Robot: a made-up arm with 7 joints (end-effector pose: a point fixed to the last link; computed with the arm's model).
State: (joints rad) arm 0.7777 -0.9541 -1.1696 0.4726 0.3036 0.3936 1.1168
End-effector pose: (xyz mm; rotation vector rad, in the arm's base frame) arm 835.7 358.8 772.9 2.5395 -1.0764 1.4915
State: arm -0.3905 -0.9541 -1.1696 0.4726 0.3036 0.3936 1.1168
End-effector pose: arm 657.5 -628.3 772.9 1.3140 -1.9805 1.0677
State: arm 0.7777 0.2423 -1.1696 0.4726 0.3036 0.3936 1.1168
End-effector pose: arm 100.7 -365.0 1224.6 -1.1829 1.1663 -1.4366
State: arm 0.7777 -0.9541 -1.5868 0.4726 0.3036 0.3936 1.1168
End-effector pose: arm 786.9 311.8 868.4 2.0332 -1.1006 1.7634
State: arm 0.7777 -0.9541 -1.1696 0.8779 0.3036 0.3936 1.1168
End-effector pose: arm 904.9 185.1 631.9 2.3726 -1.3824 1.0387
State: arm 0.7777 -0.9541 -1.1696 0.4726 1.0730 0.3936 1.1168
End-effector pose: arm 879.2 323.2 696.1 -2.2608 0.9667 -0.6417
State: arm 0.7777 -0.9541 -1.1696 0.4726 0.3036 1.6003 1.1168
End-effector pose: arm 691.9 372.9 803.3 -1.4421 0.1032 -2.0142
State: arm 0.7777 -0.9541 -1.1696 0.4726 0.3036 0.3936 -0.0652
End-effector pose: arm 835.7 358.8 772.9 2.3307 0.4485 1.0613
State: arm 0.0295 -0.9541 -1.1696 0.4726 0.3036 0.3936 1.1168
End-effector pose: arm 856.5 -305.6 772.9 1.7791 -1.7425 1.2504
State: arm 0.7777 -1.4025 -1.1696 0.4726 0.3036 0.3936 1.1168
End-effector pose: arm 940.0 461.5 353.2 2.4380 -0.7333 1.0971
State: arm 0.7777 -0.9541 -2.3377 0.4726 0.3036 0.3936 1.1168
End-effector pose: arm 635.0 324.1 1008.9 1.0988 -1.0408 2.0159
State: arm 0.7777 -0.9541 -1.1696 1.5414 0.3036 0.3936 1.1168
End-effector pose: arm 818.0 -87.3 383.3 1.9654 -1.7101 0.3283
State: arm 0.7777 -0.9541 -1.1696 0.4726 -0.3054 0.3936 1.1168
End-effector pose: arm 804.5 423.4 798.1 1.8963 -0.7969 1.6773
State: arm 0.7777 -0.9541 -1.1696 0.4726 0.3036 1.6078 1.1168
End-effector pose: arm 691.0 372.6 803.0 -1.4347 0.0978 -2.0151
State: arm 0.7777 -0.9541 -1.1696 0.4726 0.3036 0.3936 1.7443
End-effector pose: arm 835.7 358.8 772.9 -1.9153 1.6618 -1.3069
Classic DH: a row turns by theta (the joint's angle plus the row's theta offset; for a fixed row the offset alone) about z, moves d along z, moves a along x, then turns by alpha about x. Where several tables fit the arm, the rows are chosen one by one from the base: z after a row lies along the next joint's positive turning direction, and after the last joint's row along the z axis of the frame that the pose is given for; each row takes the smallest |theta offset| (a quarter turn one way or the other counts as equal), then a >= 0, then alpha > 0; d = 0 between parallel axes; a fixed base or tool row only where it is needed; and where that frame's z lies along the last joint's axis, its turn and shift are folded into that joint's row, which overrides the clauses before.
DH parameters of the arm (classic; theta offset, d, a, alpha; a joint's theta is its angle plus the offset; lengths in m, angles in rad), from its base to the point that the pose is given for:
joint 1: 0 0.242 0 1.5708
joint 2: 0 0.0538 0 -1.5708
joint 3: 0 0.4724 0.0283 -1.5708
joint 4: 0 0.0709 -0.0227 1.5708
joint 5: 0 0.4556 0 1.5708
joint 6: 1.5708 0.1224 0.1289 1.5708
joint 7: 0 0.0176 0 0

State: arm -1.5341 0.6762 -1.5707 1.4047 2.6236 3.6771 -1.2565
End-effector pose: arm -418.4 161.1 785.1 2.2366 1.6032 0.3118
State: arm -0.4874 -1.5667 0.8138 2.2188 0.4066 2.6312 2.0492
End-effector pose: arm 329.5 -14.9 -40.7 -0.2394 2.5874 0.2001
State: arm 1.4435 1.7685 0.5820 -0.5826 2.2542 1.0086 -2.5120
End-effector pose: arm -40.5 -946.9 -119.4 2.2461 1.7238 -0.2869
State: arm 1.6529 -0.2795 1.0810 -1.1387 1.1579 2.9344 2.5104
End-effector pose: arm 269.3 114.4 920.1 -2.2502 -0.6094 -1.3264
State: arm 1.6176 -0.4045 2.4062 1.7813 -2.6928 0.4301 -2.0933
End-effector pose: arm -187.1 -388.7 831.0 -0.8672 -0.3248 2.0185
